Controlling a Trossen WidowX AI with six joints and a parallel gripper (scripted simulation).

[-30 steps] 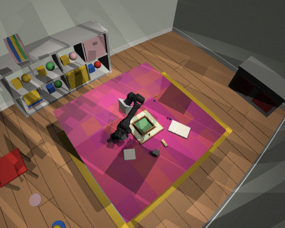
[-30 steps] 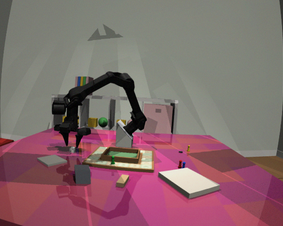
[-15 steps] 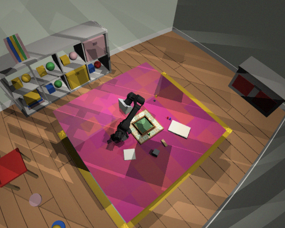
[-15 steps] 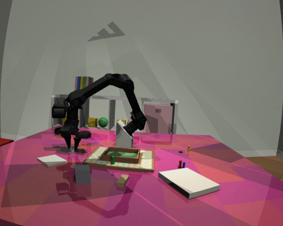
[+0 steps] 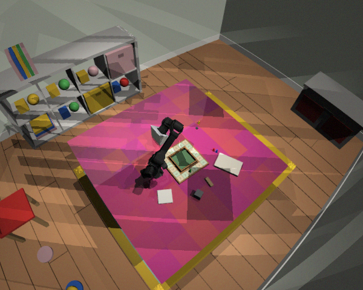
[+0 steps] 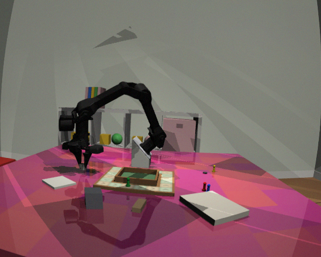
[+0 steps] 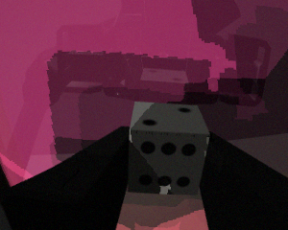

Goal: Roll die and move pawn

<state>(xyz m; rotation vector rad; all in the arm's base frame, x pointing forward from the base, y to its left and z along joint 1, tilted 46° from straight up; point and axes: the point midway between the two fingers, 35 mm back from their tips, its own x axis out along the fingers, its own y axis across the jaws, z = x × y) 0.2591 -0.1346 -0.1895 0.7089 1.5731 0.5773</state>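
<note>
Right now my gripper tip is 23 cm to the right of the green pawn and 12 cm short of it. Also, from my gripper tip: green dice tray (25 cm to the left, 2 cm below, 1 cm ahead); then white tile (18 cm ahead, 3 cm to the right, 2 cm below); then white die (right at my gripper tip).
</note>
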